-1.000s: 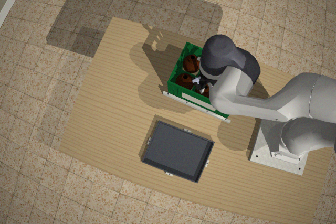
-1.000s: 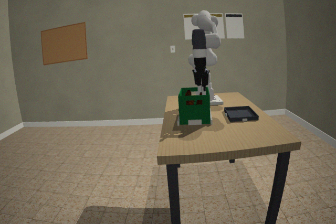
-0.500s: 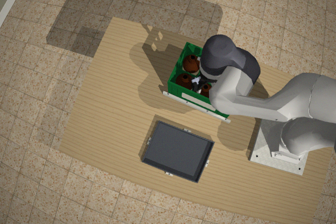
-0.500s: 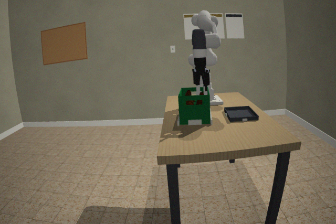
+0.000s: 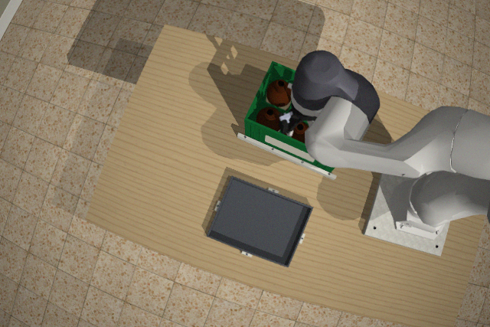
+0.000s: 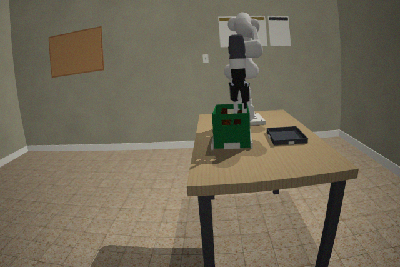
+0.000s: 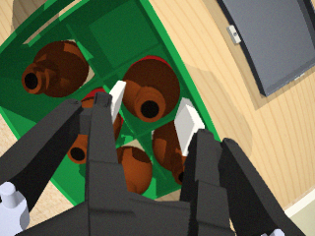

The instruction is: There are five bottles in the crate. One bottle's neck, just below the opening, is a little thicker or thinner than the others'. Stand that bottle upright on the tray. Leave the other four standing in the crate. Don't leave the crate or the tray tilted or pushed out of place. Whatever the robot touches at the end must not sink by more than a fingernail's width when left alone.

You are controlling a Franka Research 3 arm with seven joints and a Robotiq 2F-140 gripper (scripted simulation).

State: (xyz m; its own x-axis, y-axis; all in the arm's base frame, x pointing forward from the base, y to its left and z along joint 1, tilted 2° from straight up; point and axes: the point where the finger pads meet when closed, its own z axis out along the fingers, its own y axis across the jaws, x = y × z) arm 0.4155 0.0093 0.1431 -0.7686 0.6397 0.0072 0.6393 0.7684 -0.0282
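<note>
Now: hand 9 cm above the glass bottle. Also, from my hand: green crate (1 cm ahead, 5 cm to the right, 9 cm below); then dark grey tray (3 cm behind, 26 cm to the left, 16 cm below).
</note>
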